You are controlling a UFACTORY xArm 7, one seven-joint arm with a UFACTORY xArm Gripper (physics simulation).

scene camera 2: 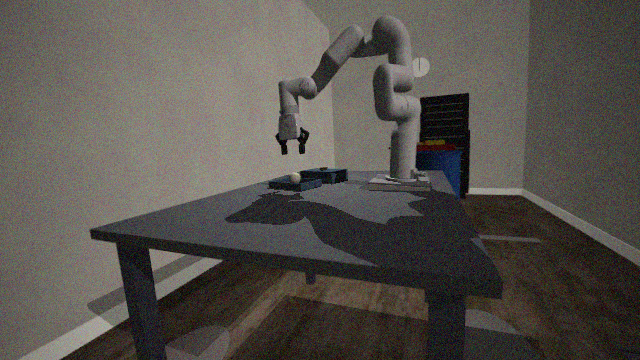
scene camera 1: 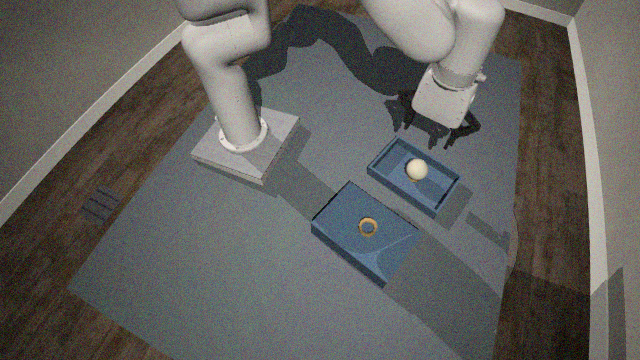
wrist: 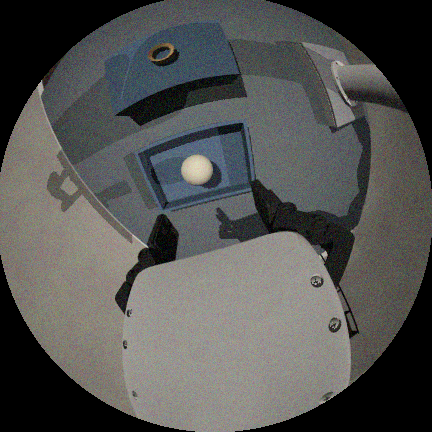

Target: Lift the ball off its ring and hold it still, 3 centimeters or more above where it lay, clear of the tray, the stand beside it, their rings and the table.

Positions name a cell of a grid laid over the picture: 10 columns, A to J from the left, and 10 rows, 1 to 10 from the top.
Note:
In view: the gripper (scene camera 1: G4), a cream ball (wrist: E4), a blue stand (wrist: E2) and a blue tray (scene camera 1: G6).
The gripper also shows in scene camera 2 (scene camera 2: E5) and in the wrist view (wrist: E5).

